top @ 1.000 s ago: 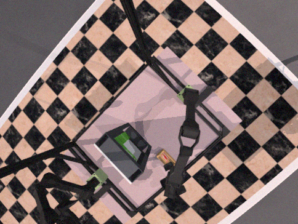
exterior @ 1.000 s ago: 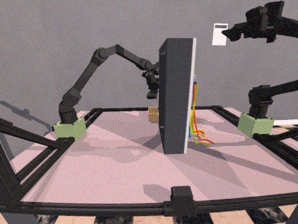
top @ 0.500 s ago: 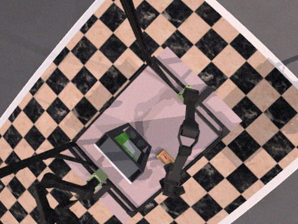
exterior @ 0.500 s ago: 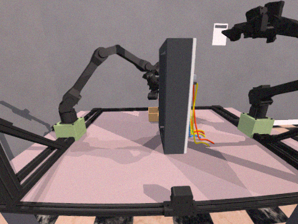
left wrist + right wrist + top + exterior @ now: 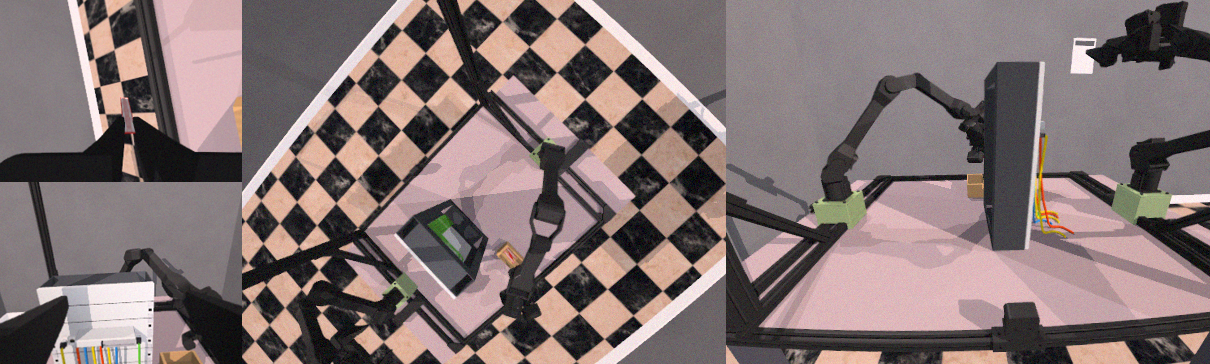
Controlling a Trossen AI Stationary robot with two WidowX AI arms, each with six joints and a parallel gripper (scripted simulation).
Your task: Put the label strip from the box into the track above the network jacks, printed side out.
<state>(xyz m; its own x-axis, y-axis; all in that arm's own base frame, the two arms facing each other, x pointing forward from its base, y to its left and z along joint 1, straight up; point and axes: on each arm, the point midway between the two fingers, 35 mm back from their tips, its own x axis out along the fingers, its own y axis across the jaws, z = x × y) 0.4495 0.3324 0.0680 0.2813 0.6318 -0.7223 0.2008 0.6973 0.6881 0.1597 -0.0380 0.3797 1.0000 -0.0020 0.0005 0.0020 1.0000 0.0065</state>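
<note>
Right now the label strip is 40 mm below my left hand, 30 mm ahead of it and 10 mm to the right of it. Round my left hand: rack panel (360 mm behind, 80 mm to the right, 50 mm above).
</note>
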